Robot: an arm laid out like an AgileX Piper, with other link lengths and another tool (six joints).
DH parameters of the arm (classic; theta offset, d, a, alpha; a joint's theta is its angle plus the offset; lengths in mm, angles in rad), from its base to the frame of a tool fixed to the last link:
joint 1: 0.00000 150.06 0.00 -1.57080
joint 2: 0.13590 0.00 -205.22 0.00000
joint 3: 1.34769 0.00 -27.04 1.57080
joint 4: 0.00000 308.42 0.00 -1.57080
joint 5: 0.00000 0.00 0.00 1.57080
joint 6: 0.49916 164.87 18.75 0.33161
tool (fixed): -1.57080 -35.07 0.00 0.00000
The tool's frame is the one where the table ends.
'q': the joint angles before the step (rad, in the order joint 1, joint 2, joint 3, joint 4, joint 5, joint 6). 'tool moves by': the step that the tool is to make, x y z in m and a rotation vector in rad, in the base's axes. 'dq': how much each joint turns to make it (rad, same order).
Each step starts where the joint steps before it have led.
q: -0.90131, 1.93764, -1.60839, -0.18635, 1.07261, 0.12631
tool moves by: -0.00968, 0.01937, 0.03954, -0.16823, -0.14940, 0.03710
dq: 0.00381, -0.26893, 0.23328, 0.00462, -0.19226, -0.00001
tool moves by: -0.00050, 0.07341, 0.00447, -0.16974, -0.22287, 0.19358
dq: 0.09047, -0.40630, 0.46319, 0.11586, -0.34299, -0.11055
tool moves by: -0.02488, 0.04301, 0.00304, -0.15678, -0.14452, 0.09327
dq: 0.01702, -0.35331, 0.32744, 0.12776, -0.18803, -0.16792
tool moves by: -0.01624, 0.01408, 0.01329, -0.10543, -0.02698, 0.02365
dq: 0.00121, -0.18715, 0.10040, -0.02584, -0.00656, -0.03458
